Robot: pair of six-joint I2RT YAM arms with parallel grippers.
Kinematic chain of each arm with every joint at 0, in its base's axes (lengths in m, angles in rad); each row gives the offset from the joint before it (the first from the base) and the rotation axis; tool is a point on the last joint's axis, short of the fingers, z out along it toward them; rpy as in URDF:
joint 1: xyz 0 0 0.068 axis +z
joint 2: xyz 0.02 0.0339 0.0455 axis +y
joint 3: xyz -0.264 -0.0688 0 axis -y
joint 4: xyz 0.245 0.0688 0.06 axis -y
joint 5: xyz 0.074 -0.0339 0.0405 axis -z
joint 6: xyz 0.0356 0 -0.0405 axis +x
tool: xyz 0 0 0 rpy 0 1.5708 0
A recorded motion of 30 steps. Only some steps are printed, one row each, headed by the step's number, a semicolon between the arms.
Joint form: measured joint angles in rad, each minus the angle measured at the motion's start. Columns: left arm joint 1, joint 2, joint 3, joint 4, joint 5, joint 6; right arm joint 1, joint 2, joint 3, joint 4, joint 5, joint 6.
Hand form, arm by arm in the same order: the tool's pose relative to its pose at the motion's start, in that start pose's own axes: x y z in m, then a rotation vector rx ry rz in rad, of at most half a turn. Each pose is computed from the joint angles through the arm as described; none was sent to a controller.
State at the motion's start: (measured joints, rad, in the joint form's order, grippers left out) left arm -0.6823 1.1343 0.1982 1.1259 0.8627 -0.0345; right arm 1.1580 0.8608 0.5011 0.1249 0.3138 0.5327
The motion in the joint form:
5: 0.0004 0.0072 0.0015 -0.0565 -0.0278 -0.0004; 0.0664 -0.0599 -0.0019 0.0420 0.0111 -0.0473
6: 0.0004 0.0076 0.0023 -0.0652 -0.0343 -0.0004; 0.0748 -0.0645 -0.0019 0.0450 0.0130 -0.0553
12: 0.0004 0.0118 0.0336 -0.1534 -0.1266 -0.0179; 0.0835 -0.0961 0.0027 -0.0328 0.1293 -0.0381
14: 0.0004 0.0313 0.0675 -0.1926 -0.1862 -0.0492; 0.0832 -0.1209 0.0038 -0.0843 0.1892 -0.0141
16: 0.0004 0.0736 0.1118 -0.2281 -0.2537 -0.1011; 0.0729 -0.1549 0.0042 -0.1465 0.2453 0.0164
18: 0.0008 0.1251 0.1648 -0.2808 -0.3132 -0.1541; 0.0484 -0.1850 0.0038 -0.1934 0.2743 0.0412
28: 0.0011 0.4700 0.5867 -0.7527 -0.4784 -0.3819; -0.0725 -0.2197 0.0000 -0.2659 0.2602 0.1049
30: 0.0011 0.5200 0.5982 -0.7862 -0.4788 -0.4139; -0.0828 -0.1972 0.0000 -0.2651 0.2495 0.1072
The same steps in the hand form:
5: 0.0065 0.0017 0.0003 -0.0296 0.0402 -0.0470; -0.0062 0.0135 -0.0147 -0.0955 -0.0598 -0.0275
6: 0.0072 0.0020 0.0004 -0.0363 0.0456 -0.0531; -0.0064 0.0150 -0.0160 -0.1045 -0.0637 -0.0342
12: 0.0086 0.0097 0.0038 -0.1307 0.0863 -0.1122; -0.0066 0.0095 -0.0218 0.0082 -0.0821 -0.0293
14: 0.0075 0.0174 0.0083 -0.1926 0.1014 -0.1580; -0.0068 0.0050 -0.0262 0.0712 -0.0923 -0.0143
16: 0.0082 0.0279 0.0147 -0.2648 0.1193 -0.2282; -0.0079 -0.0015 -0.0318 0.1399 -0.1055 0.0067
18: 0.0110 0.0397 0.0222 -0.3320 0.1488 -0.3094; -0.0100 -0.0086 -0.0361 0.1929 -0.1201 0.0288
28: 0.0384 0.1120 0.0762 -0.5782 0.4117 -0.7409; -0.0155 -0.0295 -0.0384 0.3030 -0.1409 0.1008
30: 0.0545 0.1134 0.0769 -0.5977 0.4633 -0.8116; -0.0137 -0.0309 -0.0341 0.3137 -0.1230 0.0972

